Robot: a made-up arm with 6 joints. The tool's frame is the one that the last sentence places.
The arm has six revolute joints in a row. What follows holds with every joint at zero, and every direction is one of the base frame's.
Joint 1 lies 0.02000 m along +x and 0.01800 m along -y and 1.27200 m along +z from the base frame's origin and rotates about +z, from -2.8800 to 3.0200 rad.
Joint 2 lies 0.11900 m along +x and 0.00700 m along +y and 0.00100 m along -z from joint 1 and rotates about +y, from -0.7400 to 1.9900 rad.
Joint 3 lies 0.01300 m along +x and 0.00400 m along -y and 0.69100 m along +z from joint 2 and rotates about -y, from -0.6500 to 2.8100 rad.
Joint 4 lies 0.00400 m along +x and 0.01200 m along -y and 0.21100 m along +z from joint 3 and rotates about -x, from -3.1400 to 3.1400 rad.
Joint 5 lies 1.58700 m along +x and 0.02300 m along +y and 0.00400 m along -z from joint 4 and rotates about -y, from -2.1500 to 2.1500 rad.
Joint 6 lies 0.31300 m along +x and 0.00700 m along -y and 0.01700 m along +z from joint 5 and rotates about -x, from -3.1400 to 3.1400 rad.
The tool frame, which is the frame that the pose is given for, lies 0.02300 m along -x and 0.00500 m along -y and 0.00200 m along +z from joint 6; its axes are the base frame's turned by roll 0.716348, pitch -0.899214 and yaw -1.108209 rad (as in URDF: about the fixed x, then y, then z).
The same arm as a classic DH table. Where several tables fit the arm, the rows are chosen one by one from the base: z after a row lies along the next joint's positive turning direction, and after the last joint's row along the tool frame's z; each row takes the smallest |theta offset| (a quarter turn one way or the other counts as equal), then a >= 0, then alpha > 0; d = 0 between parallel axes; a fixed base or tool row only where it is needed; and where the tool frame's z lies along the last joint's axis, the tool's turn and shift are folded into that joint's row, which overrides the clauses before.
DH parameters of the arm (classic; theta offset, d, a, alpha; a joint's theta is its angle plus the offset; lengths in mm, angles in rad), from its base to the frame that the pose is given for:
base (fixed): -0.7328 0 26.9 0
joint 1: 0.7328 1271 119 -1.5708
joint 2: -1.552 0 691.1 3.1416
joint 3: 0.0188 9 211 -1.5708
joint 4: 0 -1591 -4 1.5708
joint 5: 0 -16 17 -1.5708
joint 6: -1.106 -289.3 5.4 -0.5527
tool (fixed): 0.5573 -0.9 0 0
Joint limits (rad, base to tool): -2.88..3.02 -0.74..1.99 -0.65..2.81 -3.14..3.14 -2.15..2.15 -3.14..3.14

